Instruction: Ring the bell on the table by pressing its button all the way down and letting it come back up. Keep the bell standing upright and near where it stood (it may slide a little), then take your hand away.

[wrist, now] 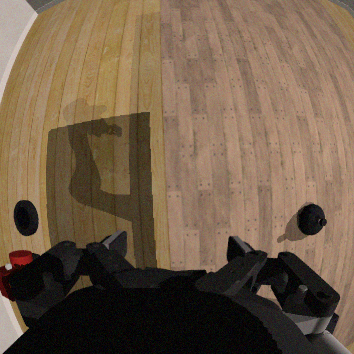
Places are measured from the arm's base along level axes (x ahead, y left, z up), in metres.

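Pixels of known places: gripper, fingertip midpoint: [176, 245].
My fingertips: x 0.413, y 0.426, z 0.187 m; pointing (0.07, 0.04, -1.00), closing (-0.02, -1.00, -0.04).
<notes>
For each thing: its top centre in the pictures, then the offset to it from my fingertips. Level surfaces: height alone.
- bell at its top centre: [323, 222] dx -0.027, dy -0.343, dz -0.213 m
- knob-like button at its top centre: [323, 222] dx -0.027, dy -0.343, dz -0.213 m
- grey-brown plank table top at its surface level: dz -0.278 m
The bell [310, 219] is a small, round, dark dome with a knob-like button [322, 222]. It stands upright on the grey-brown plank table top [220, 125], at the right of the wrist view, and casts a small shadow to its lower left. My gripper [176, 245] is open, with nothing between its fingers. It hangs high above the surface, to the left of the bell and apart from it.
A black disc-like thing [26, 218] and a red object [20, 258] show at the far left by the yellow wood floor [100, 60]. The table's edge runs down the middle of the view. The arm's shadow falls on the floor at the left.
</notes>
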